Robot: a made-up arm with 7 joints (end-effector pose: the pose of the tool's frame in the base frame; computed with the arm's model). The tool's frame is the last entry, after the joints.
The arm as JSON. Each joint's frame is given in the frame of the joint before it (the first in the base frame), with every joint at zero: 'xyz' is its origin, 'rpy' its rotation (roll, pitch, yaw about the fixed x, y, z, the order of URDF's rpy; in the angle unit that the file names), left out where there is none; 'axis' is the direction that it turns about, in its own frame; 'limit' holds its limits. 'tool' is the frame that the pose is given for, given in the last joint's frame.
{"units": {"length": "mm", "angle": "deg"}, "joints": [
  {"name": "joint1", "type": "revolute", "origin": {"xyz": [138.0, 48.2, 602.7]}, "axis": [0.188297, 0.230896, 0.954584], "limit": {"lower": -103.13, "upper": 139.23}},
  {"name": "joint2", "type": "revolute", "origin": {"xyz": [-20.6, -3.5, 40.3]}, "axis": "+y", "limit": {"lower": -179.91, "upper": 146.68}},
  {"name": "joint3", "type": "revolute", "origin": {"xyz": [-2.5, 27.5, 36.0]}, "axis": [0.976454, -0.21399, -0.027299], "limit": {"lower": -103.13, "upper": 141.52}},
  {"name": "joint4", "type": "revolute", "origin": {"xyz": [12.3, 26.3, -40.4]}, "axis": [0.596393, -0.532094, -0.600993], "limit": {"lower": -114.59, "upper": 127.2}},
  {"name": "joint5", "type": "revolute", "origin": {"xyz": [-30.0, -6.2, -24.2]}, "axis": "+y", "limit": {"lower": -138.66, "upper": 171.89}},
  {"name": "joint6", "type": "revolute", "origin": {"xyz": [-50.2, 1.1, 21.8]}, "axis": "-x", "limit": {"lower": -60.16, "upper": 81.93}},
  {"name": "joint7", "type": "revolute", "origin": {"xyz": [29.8, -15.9, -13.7]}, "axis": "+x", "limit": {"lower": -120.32, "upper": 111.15}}
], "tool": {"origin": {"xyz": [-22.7, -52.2, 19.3], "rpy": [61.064, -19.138, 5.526]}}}
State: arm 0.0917 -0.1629 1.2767 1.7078 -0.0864 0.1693 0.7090
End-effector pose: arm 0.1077 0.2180 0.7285 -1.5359 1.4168 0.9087
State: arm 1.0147 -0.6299 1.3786 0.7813 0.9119 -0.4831 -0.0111
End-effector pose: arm 0.0182 0.0622 0.6617 -2.1566 -1.1237 -0.0270
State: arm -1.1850 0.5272 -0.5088 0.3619 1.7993 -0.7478 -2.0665
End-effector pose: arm 0.1610 0.0544 0.6234 1.0504 1.5685 -0.7466
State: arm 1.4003 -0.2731 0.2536 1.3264 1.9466 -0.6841 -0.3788
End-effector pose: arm 0.0840 0.0287 0.6083 1.8270 2.5059 -0.0307
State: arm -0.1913 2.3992 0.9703 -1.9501 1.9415 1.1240 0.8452
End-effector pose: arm 0.0844 0.1481 0.5536 0.1530 -2.1127 -0.7479
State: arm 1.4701 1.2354 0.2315 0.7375 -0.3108 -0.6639 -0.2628
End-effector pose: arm 0.0801 -0.0519 0.6906 1.3976 0.8271 0.0881
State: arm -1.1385 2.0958 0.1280 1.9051 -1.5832 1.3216 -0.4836
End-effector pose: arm 0.2753 0.1560 0.5626 -2.0619 1.0444 -1.8143
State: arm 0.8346 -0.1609 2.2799 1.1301 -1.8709 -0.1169 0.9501
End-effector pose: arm 0.1196 0.1132 0.7821 0.8151 -2.2974 -1.9026
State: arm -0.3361 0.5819 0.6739 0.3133 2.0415 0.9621 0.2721
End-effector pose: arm 0.1705 0.0697 0.5853 1.7865 1.6786 0.0017
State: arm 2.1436 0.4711 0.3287 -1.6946 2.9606 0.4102 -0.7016
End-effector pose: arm 0.1323 0.0371 0.5758 2.9348 0.1047 0.5200
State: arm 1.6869 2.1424 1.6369 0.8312 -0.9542 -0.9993 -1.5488
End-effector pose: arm 0.0117 0.1189 0.6851 -0.2462 0.0103 -0.1036
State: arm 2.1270 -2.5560 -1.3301 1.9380 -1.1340 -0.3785 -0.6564
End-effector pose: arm 0.2177 0.1282 0.6877 -0.5482 1.8806 1.8961
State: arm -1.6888 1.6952 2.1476 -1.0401 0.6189 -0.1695 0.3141
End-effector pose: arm 0.1577 0.0901 0.6070 -2.3392 1.5678 0.5823
